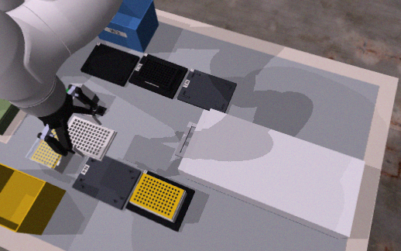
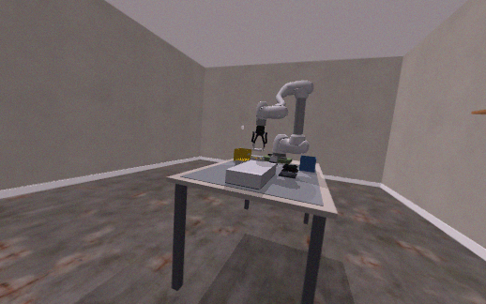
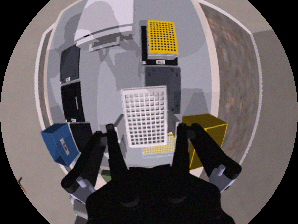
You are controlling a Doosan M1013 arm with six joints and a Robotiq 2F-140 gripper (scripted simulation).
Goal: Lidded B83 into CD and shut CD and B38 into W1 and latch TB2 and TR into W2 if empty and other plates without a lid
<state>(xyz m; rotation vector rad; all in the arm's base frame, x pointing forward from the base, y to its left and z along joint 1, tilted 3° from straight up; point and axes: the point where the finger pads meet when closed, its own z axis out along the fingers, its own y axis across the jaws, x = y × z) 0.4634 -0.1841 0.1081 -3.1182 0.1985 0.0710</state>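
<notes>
My hand is 200 mm short of the yellow tip rack, 90 mm to the left of it and 110 mm above it. Round my hand: white assay plate: 20 mm below; then done key: 160 mm behind, 150 mm to the left, 100 mm below; then yellow bin W1: 170 mm behind, 180 mm to the right, 130 mm below.
</notes>
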